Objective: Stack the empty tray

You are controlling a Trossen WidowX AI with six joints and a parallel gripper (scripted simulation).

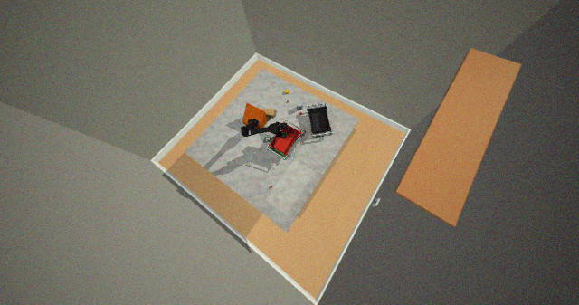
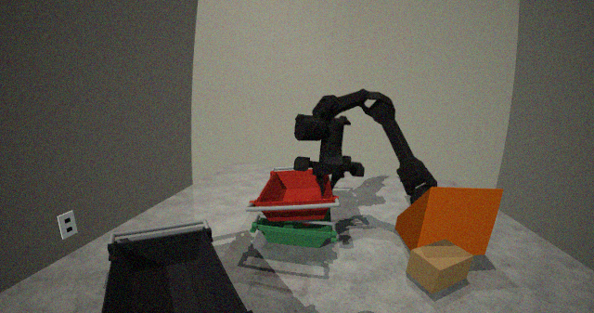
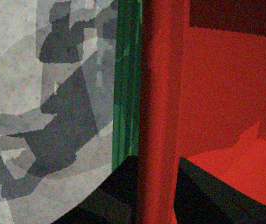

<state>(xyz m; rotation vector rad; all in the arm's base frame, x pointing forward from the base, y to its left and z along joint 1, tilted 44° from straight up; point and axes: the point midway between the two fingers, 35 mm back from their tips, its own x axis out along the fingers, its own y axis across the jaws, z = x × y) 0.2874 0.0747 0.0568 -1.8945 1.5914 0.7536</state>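
The red tray lies 8 cm ahead of my gripper tip and 2 cm above it. From my gripper tip the other things lie so: tan box (28 cm behind, 17 cm to the left, 7 cm below); then red cube (23 cm ahead, 42 cm to the right, 10 cm below); then yellow piece (30 cm behind, 51 cm to the left, 9 cm below).
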